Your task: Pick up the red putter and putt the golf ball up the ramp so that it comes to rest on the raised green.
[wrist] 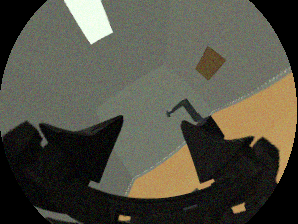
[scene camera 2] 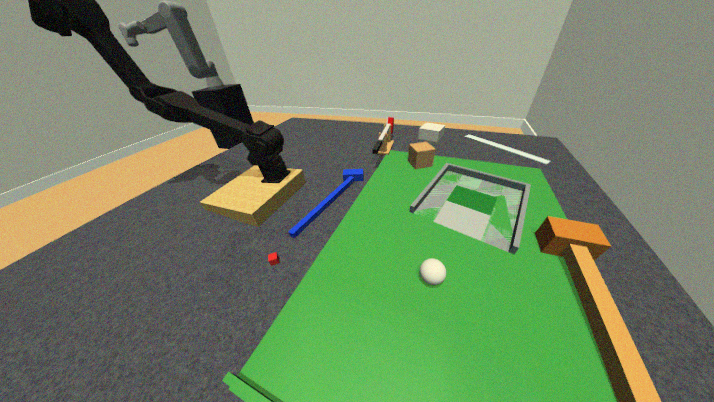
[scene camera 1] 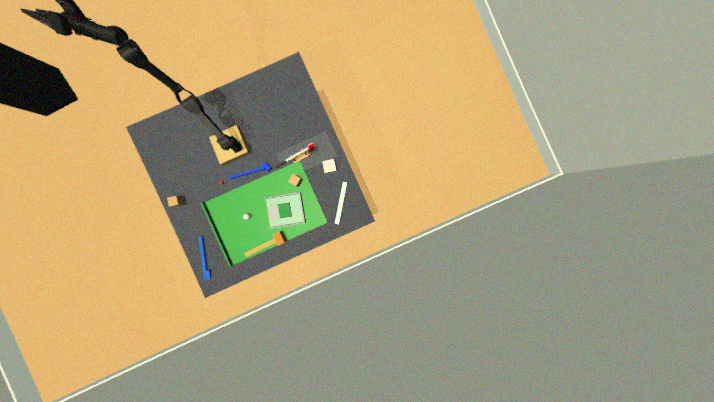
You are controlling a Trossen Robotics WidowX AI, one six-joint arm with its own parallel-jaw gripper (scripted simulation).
Labels:
same spot on green mat: point(scene camera 2: 362, 316) = point(scene camera 1: 229, 210)

